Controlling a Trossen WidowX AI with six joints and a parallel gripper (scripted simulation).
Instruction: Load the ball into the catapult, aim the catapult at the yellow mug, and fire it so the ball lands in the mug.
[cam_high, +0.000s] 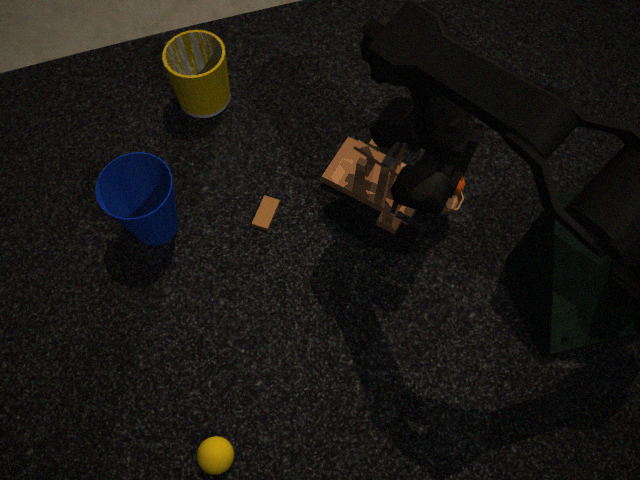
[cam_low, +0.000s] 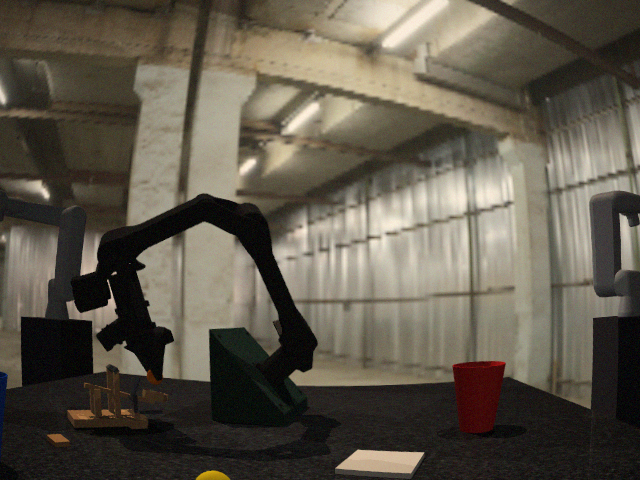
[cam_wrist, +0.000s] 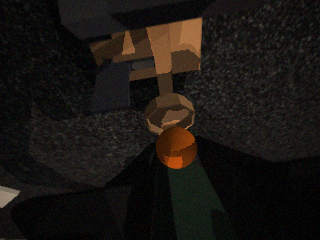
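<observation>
Right now my gripper tip is 50 mm short of the catapult, 30 mm to the left of it and 30 mm above it. Also, from my gripper tip: small wooden block (240 mm ahead, 60 mm to the right, 80 mm below); then orange ball (right at my gripper tip); then blue cup (400 mm ahead, 70 mm to the right, 50 mm below).
</observation>
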